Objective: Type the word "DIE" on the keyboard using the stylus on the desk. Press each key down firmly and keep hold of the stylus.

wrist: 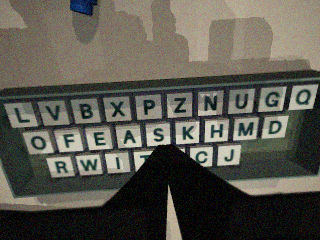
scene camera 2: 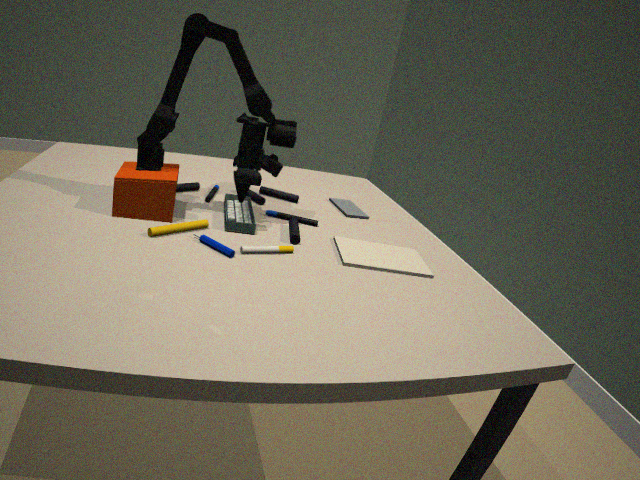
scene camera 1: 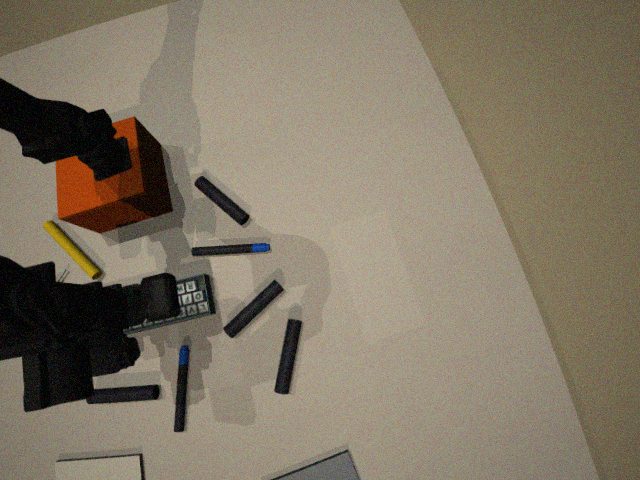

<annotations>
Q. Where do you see a yellow cylinder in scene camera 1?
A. At 64,241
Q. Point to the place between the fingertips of my gripper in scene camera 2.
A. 240,201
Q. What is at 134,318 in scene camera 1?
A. My gripper.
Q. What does my gripper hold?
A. Nothing.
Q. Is my gripper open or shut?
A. Shut.
</annotations>
